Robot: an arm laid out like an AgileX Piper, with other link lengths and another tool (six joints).
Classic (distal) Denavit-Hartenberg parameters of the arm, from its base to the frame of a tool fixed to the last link. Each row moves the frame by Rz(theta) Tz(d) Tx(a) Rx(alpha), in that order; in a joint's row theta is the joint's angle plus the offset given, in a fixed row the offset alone. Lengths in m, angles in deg.
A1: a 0; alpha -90; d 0.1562; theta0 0
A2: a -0.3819; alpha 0; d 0; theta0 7.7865
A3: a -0.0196; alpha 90; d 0; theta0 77.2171
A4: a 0; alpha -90; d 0.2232; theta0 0
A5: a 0; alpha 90; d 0; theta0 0
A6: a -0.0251; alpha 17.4; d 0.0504; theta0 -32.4
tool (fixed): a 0; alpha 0; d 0.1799; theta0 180
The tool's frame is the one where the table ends.
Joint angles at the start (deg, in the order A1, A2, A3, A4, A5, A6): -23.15 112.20 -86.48 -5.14 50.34 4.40
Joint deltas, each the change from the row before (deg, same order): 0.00 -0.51 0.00 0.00 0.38 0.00; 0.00 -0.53 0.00 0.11 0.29 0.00; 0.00 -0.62 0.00 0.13 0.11 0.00; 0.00 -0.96 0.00 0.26 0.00 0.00; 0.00 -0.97 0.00 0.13 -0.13 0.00; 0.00 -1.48 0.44 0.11 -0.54 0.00; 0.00 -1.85 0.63 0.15 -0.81 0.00; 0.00 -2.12 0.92 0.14 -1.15 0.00
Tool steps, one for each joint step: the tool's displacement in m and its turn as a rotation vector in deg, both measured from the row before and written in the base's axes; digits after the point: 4 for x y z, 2 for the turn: -0.0019 0.0007 0.0039 -0.06 -0.12 -0.03; -0.0016 0.0009 0.0041 -0.01 -0.26 -0.06; -0.0012 0.0008 0.0053 -0.09 -0.52 -0.05; -0.0013 0.0012 0.0085 -0.15 -0.98 -0.08; -0.0011 0.0009 0.0089 -0.32 -1.06 -0.03; -0.0026 0.0015 0.0117 -0.51 -1.50 0.01; -0.0035 0.0021 0.0144 -0.65 -1.93 0.02; -0.0045 0.0026 0.0156 -0.78 -2.22 0.05
